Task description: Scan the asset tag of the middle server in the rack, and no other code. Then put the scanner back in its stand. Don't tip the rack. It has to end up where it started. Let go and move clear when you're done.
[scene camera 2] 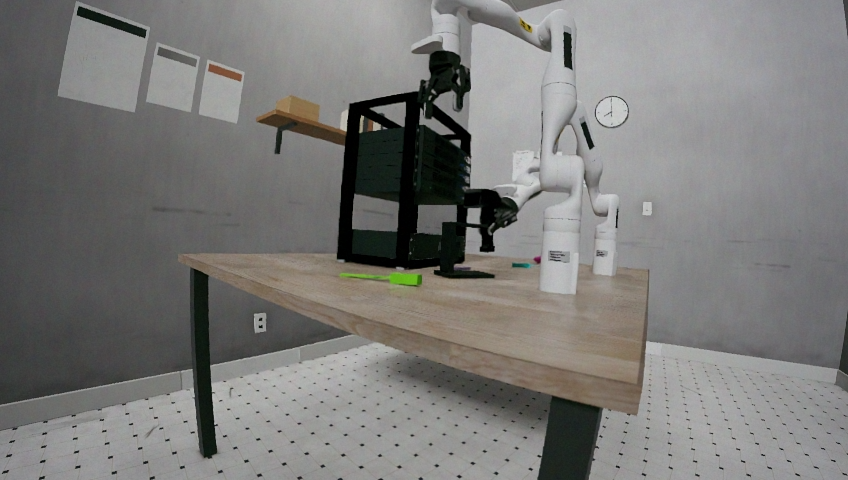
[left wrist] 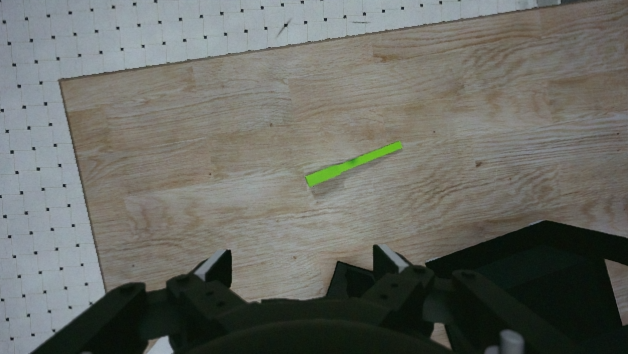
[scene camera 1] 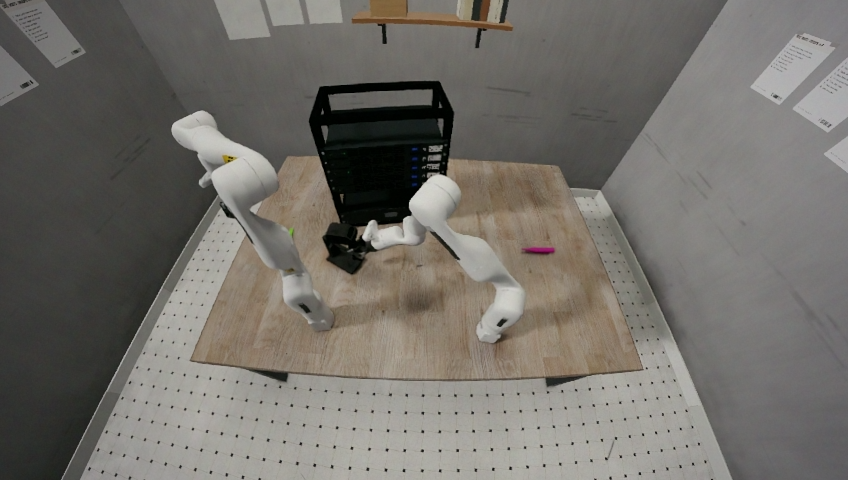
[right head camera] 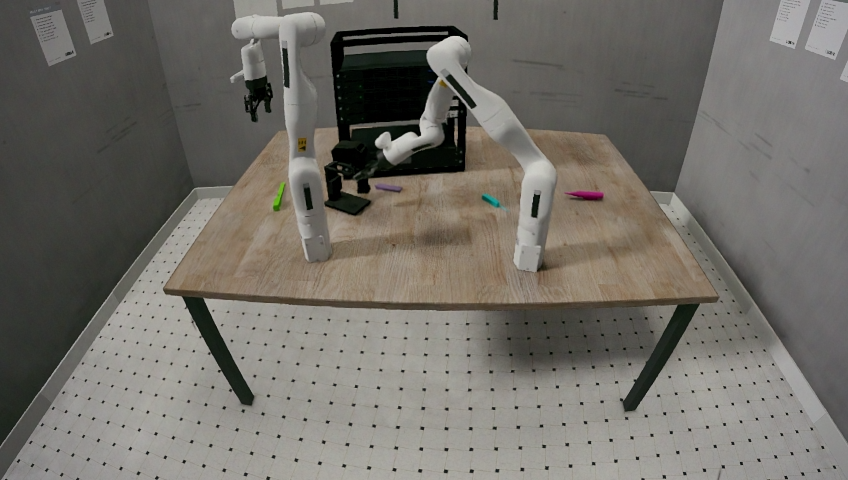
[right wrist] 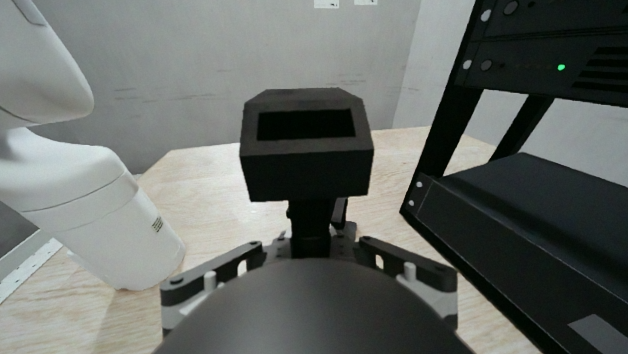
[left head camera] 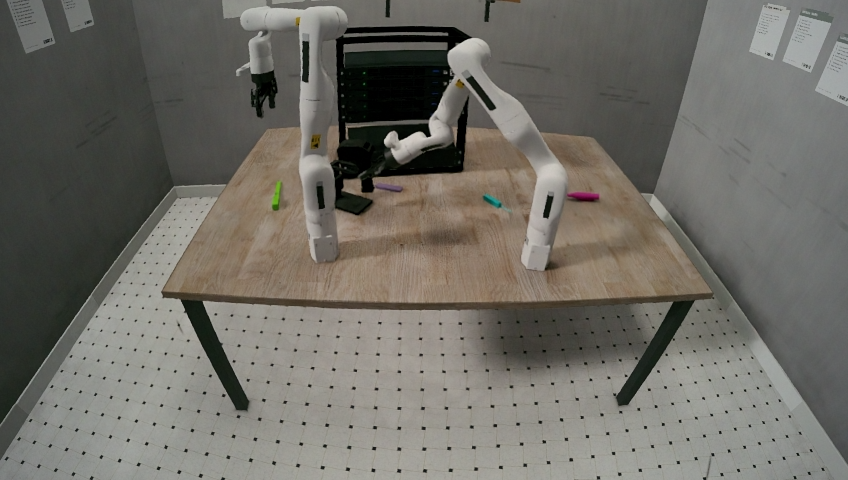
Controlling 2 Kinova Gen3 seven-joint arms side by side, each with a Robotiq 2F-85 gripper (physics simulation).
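Frame: origin at the left arm's base, x ahead, y left, z up, level; millimetres.
Seen in the pictures: left gripper, fingertip midpoint: (scene camera 2: 441, 115) (left wrist: 303, 262) (right head camera: 262, 117) (left head camera: 266, 112); right gripper, fingertip midpoint: (scene camera 2: 483, 232) (scene camera 1: 350, 248) (right head camera: 356, 176) (right wrist: 311, 234) (left head camera: 360, 175); left arm's base, origin of the base link: (scene camera 2: 557, 290) (scene camera 1: 323, 319) (right head camera: 318, 252) (right wrist: 156, 262) (left head camera: 325, 253); right arm's base, origin of the base link: (scene camera 2: 603, 273) (scene camera 1: 487, 330) (right head camera: 527, 261) (left head camera: 534, 260).
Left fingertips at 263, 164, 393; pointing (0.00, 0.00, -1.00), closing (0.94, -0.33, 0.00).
Note:
Pixels of each thing's middle, then the offset from my left fingertips to it, as dx, dy, dz.
- black scanner, body centre: (right wrist: 308, 202) (scene camera 2: 482, 220) (left head camera: 357, 166) (right head camera: 352, 168) (scene camera 1: 346, 243) -20, -295, -225
- black rack, body centre: (scene camera 2: 414, 189) (left head camera: 399, 99) (right head camera: 399, 99) (scene camera 1: 386, 161) +329, -496, -100
- green tool, body centre: (left wrist: 354, 162) (scene camera 2: 377, 277) (left head camera: 277, 193) (right head camera: 279, 195) +130, +23, -384
- purple tool, body centre: (left head camera: 387, 187) (right head camera: 387, 187) +102, -417, -388
- teal tool, body centre: (right head camera: 496, 203) (left head camera: 497, 204) -84, -801, -384
- magenta tool, body centre: (right head camera: 583, 195) (left head camera: 580, 196) (scene camera 1: 537, 250) -80, -1173, -376
The black scanner (left head camera: 355, 149) (right head camera: 349, 150) (scene camera 2: 486, 230) (right wrist: 306, 175) is upright in my right gripper (left head camera: 364, 174) (scene camera 2: 492, 228) (right wrist: 311, 234), which is shut on its handle. Its head is above the black stand (left head camera: 354, 203) (right head camera: 348, 204) (scene camera 1: 345, 262) (scene camera 2: 447, 246), toward the rack. The black rack (left head camera: 340, 101) (scene camera 1: 380, 88) (scene camera 2: 409, 178) (right wrist: 452, 130) stands upright. Several servers (scene camera 1: 374, 167) fill its upper part, with white tags at their right ends in scene camera 1; these tags are too small to read. My left gripper (left head camera: 263, 110) (right head camera: 260, 113) (scene camera 2: 443, 108) (left wrist: 303, 262) is open and empty, high left of the rack.
A green tool (left head camera: 276, 196) (scene camera 2: 406, 278) (left wrist: 352, 163) lies left of the stand. A purple tool (left head camera: 388, 187) lies in front of the rack. A teal tool (left head camera: 492, 201) and a magenta tool (left head camera: 586, 196) lie farther right. My left arm's base (left head camera: 323, 248) stands near the stand.

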